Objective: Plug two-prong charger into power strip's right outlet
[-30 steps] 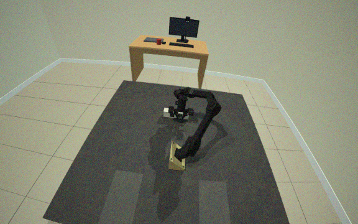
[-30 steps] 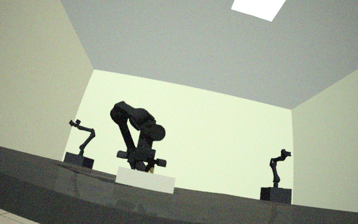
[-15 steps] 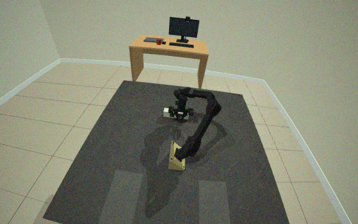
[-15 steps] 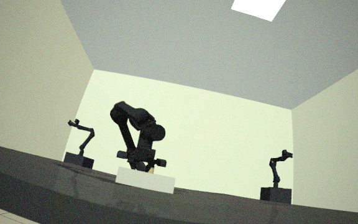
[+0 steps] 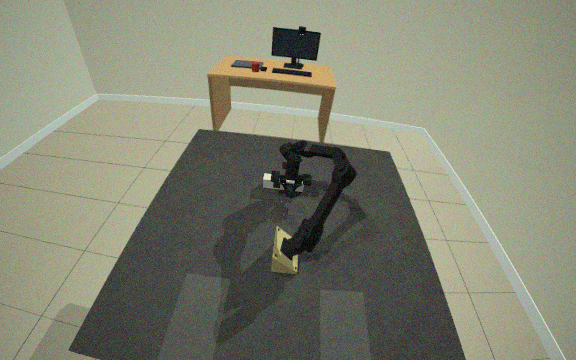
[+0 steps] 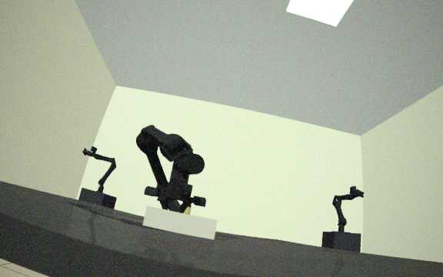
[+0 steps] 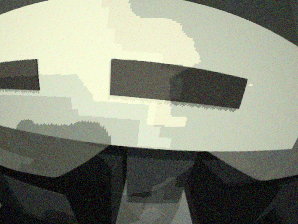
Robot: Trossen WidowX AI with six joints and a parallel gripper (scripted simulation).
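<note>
The dark two-prong charger lies 20 mm ahead of my gripper tip and 10 mm above it.
</note>
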